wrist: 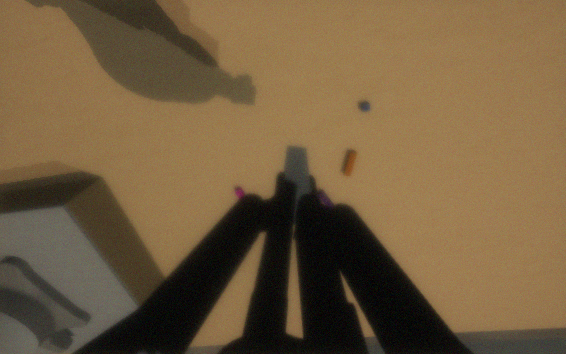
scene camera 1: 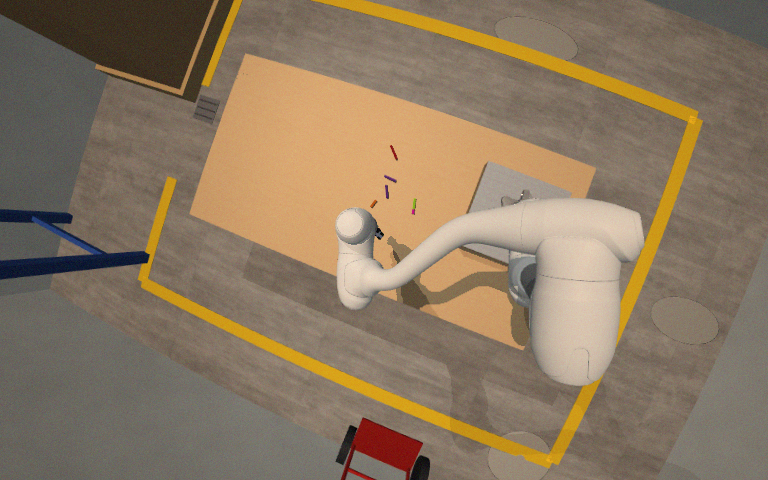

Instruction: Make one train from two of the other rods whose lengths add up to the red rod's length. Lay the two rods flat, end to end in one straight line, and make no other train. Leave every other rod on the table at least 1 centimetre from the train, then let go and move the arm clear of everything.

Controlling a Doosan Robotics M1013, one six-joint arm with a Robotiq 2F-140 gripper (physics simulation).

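Frame: origin at the arm's base, x ahead, y left, z up, level; metres.
Seen in the pictures: gripper, fingertip midpoint: point(wrist: 294, 161); arm's base, origin of the base link: point(wrist: 23, 298).
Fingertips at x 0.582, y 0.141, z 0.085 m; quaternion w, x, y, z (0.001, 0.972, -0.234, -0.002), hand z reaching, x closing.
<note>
Pixels of each thing's middle, then the offset from my fingertips to it. "spot": a spot on its surface instead. Level surfaces: height alone.
- red rod, body centre: point(scene camera 1: 393, 152) dx +0.006, dy -0.356, dz -0.161 m
- purple rod, surface spot: point(wrist: 325, 198) spot: dx +0.002, dy -0.154, dz -0.156 m
- lime rod, body centre: point(scene camera 1: 414, 204) dx -0.130, dy -0.137, dz -0.161 m
- short magenta rod, body centre: point(wrist: 240, 193) point(scene camera 1: 413, 211) dx -0.132, dy -0.102, dz -0.161 m
- orange rod, body centre: point(wrist: 349, 163) point(scene camera 1: 373, 203) dx +0.055, dy -0.106, dz -0.161 m
- small blue rod, body centre: point(wrist: 365, 106) dx +0.094, dy -0.028, dz -0.161 m
- tan table, its level: dz -0.166 m
The red rod point(scene camera 1: 393, 152) lies at the far end of the group. Two purple rods point(scene camera 1: 390, 178) point(scene camera 1: 386, 191) lie apart below it; part of a purple rod point(wrist: 325, 198) shows behind a finger. A lime rod point(scene camera 1: 414, 203) and a short magenta rod point(scene camera 1: 413, 212) point(wrist: 240, 192) lie end to end in line, seemingly touching; the fingers hide the lime rod in the wrist view. An orange rod point(scene camera 1: 373, 203) point(wrist: 349, 162) lies alone. A small blue rod point(wrist: 364, 106) lies beyond it, not visible in the scene view. My gripper point(scene camera 1: 380, 233) point(wrist: 294, 161) is shut and empty, above the table, apart from the rods.
The tan table point(scene camera 1: 294, 141) point(wrist: 450, 240) carries the rods. A grey base block point(scene camera 1: 492, 183) point(wrist: 40, 230) stands to the right in the scene view. The arm and its shadow cross the table's lower right part. A red cart point(scene camera 1: 387, 438) stands outside the yellow floor line.
</note>
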